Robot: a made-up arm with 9 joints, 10 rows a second.
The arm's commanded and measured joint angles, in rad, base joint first. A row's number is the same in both.
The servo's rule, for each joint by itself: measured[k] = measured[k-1] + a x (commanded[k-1-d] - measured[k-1]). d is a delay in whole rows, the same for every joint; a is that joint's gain. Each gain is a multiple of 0.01, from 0.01 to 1. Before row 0 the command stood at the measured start. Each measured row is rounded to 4 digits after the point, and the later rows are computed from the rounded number. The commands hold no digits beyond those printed.
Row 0, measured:
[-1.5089, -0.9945, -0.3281, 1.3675, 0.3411, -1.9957, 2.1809, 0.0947, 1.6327]
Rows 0 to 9, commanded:
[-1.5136, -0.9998, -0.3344, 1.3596, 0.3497, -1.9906, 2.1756, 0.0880, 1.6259]
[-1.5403, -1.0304, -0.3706, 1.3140, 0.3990, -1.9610, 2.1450, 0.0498, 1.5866]
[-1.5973, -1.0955, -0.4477, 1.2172, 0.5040, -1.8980, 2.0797, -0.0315, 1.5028]
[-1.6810, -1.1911, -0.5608, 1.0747, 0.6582, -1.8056, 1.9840, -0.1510, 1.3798]
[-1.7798, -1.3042, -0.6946, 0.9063, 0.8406, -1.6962, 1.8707, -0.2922, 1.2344]
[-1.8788, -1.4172, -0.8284, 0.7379, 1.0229, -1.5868, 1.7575, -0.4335, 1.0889]
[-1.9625, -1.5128, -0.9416, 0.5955, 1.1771, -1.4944, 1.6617, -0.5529, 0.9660]
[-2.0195, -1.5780, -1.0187, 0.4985, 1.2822, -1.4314, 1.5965, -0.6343, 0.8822]
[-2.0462, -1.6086, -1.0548, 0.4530, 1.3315, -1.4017, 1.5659, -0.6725, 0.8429]
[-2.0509, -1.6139, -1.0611, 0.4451, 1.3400, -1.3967, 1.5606, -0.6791, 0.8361]
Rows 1 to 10, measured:
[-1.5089, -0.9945, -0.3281, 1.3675, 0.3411, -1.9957, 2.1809, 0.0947, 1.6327]
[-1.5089, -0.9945, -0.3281, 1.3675, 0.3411, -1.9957, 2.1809, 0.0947, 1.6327]
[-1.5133, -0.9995, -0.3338, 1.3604, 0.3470, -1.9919, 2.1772, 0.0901, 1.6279]
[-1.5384, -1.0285, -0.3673, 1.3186, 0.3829, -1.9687, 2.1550, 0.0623, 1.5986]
[-1.5932, -1.0915, -0.4405, 1.2273, 0.4665, -1.9157, 2.1030, -0.0024, 1.5306]
[-1.6749, -1.1851, -0.5500, 1.0900, 0.5988, -1.8331, 2.0209, -0.1049, 1.4235]
[-1.7725, -1.2971, -0.6816, 0.9247, 0.7656, -1.7304, 1.9173, -0.2341, 1.2892]
[-1.8714, -1.4100, -0.8152, 0.7566, 0.9431, -1.6227, 1.8070, -0.3717, 1.1470]
[-1.9561, -1.5066, -0.9302, 0.6116, 1.1046, -1.5265, 1.7067, -0.4967, 1.0185]
[-2.0151, -1.5737, -1.0107, 0.5098, 1.2271, -1.4552, 1.6307, -0.5916, 0.9217]
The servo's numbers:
d 2
a 0.93 0.94 0.91 0.90 0.69 0.75 0.69 0.69 0.71

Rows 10 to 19, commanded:
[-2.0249, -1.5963, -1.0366, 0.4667, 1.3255, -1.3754, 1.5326, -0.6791, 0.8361]
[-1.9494, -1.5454, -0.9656, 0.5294, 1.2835, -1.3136, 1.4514, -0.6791, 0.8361]
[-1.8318, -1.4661, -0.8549, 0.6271, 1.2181, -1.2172, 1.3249, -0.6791, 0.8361]
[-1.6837, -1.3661, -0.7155, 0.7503, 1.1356, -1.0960, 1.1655, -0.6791, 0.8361]
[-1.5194, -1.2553, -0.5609, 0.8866, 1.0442, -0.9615, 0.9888, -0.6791, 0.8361]
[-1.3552, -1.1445, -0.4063, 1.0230, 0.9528, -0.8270, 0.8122, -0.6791, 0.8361]
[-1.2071, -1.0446, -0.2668, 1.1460, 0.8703, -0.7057, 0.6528, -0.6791, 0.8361]
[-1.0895, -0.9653, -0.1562, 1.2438, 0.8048, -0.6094, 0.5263, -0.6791, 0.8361]
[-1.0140, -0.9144, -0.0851, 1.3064, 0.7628, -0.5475, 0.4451, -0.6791, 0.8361]
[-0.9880, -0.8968, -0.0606, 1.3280, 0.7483, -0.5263, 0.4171, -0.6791, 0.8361]
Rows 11 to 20, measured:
[-2.0440, -1.6065, -1.0508, 0.4587, 1.2991, -1.4151, 1.5860, -0.6474, 0.8658]
[-2.0504, -1.6135, -1.0602, 0.4465, 1.3273, -1.4013, 1.5685, -0.6693, 0.8447]
[-2.0267, -1.5973, -1.0387, 0.4647, 1.3261, -1.3819, 1.5437, -0.6761, 0.8386]
[-1.9548, -1.5485, -0.9722, 0.5229, 1.2967, -1.3307, 1.4800, -0.6782, 0.8368]
[-1.8404, -1.4710, -0.8655, 0.6167, 1.2425, -1.2456, 1.3730, -0.6788, 0.8363]
[-1.6947, -1.3724, -0.7290, 0.7369, 1.1687, -1.1334, 1.2298, -0.6790, 0.8362]
[-1.5317, -1.2623, -0.5760, 0.8716, 1.0828, -1.0045, 1.0635, -0.6791, 0.8361]
[-1.3676, -1.1516, -0.4216, 1.0079, 0.9931, -0.8714, 0.8901, -0.6791, 0.8361]
[-1.2183, -1.0510, -0.2807, 1.1322, 0.9084, -0.7471, 0.7264, -0.6791, 0.8361]
[-1.0985, -0.9704, -0.1674, 1.2326, 0.8369, -0.6438, 0.5883, -0.6791, 0.8361]

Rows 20 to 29, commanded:
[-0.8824, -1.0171, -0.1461, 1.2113, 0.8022, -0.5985, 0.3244, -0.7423, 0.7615]
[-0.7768, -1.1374, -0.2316, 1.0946, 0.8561, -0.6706, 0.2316, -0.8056, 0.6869]
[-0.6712, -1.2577, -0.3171, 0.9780, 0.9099, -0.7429, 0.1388, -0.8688, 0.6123]
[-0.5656, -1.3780, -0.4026, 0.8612, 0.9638, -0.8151, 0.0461, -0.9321, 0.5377]
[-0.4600, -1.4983, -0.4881, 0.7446, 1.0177, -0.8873, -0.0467, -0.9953, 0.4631]
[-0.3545, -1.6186, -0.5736, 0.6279, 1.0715, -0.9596, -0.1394, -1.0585, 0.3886]
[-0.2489, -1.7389, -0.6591, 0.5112, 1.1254, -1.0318, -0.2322, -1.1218, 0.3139]
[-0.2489, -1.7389, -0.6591, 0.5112, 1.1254, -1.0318, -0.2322, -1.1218, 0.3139]
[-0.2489, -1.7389, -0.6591, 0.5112, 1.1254, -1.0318, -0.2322, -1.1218, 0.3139]
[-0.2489, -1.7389, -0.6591, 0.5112, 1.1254, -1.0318, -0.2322, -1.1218, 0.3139]
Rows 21 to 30, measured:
[-1.0199, -0.9178, -0.0925, 1.2990, 0.7858, -0.5716, 0.4895, -0.6791, 0.8361]
[-0.9902, -0.8981, -0.0635, 1.3251, 0.7599, -0.5376, 0.4395, -0.6791, 0.8361]
[-0.8899, -1.0100, -0.1387, 1.2227, 0.7891, -0.5833, 0.3601, -0.7227, 0.7831]
[-0.7847, -1.1298, -0.2232, 1.1074, 0.8353, -0.6488, 0.2714, -0.7799, 0.7148]
[-0.6791, -1.2500, -0.3086, 0.9909, 0.8868, -0.7194, 0.1799, -0.8412, 0.6420]
[-0.5735, -1.3703, -0.3941, 0.8742, 0.9399, -0.7912, 0.0876, -0.9039, 0.5679]
[-0.4679, -1.4906, -0.4796, 0.7576, 0.9936, -0.8633, -0.0051, -0.9670, 0.4935]
[-0.3624, -1.6109, -0.5651, 0.6409, 1.0474, -0.9355, -0.0978, -1.0301, 0.4190]
[-0.2568, -1.7312, -0.6506, 0.5242, 1.1012, -1.0077, -0.1905, -1.0934, 0.3444]
[-0.2495, -1.7384, -0.6583, 0.5125, 1.1179, -1.0258, -0.2193, -1.1130, 0.3227]

